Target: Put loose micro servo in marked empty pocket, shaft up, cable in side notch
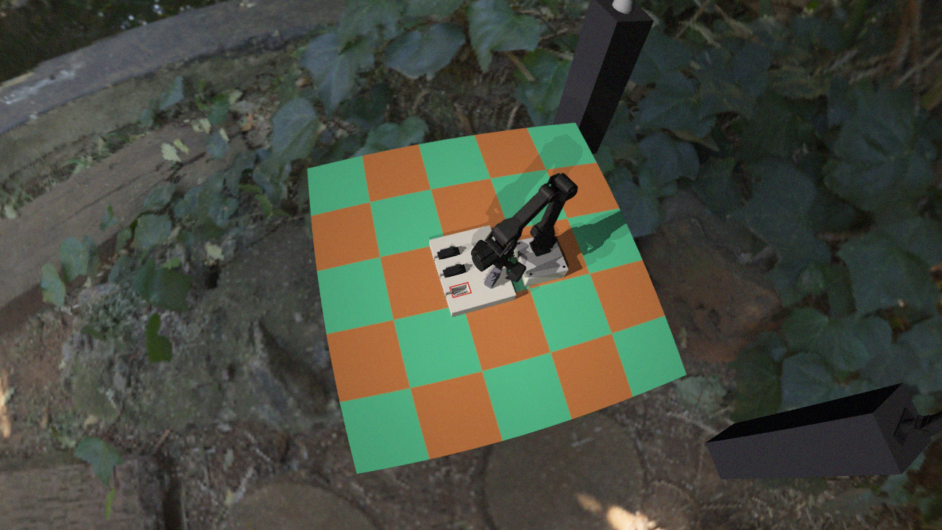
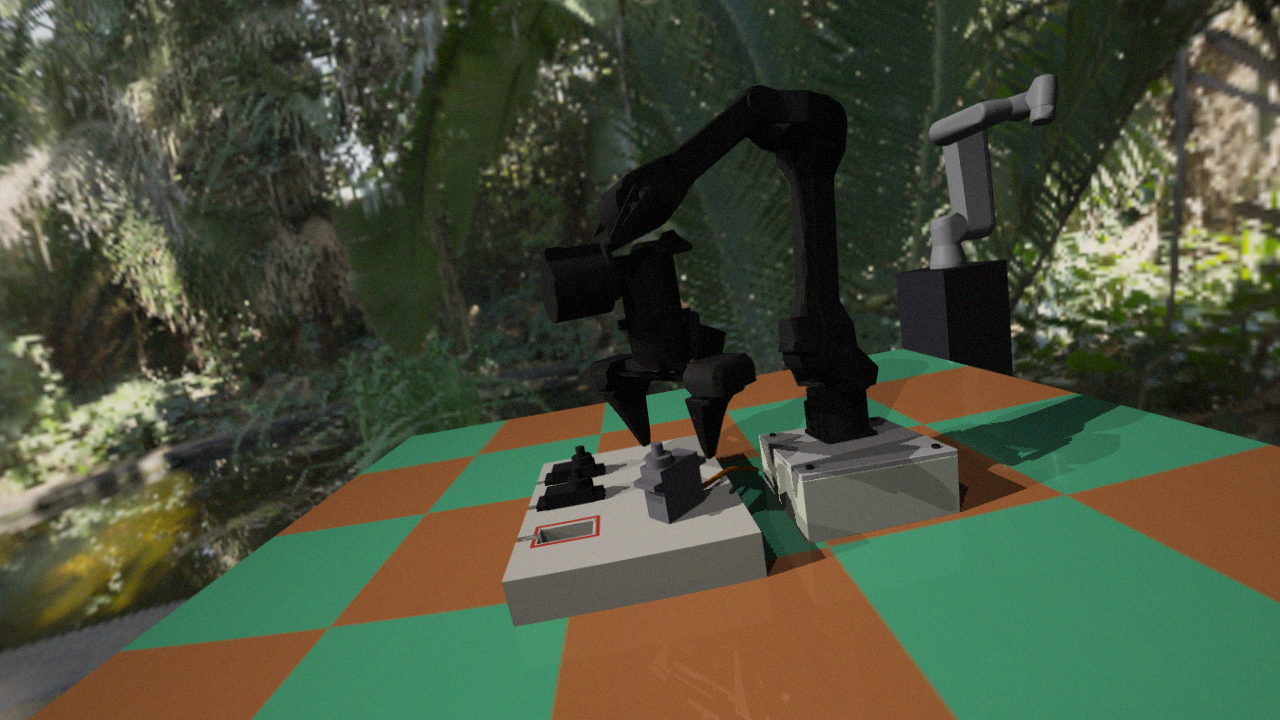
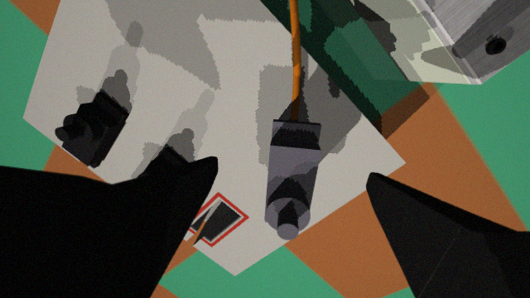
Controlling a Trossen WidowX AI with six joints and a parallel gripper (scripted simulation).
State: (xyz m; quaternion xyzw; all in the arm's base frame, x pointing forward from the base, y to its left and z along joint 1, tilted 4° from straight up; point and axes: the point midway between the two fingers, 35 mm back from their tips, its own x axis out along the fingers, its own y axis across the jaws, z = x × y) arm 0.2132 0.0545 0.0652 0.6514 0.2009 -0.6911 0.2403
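Now: the pale deck block 8 cm below my gripper tip, 6 cm to the right of it and 2 cm ahead of it.
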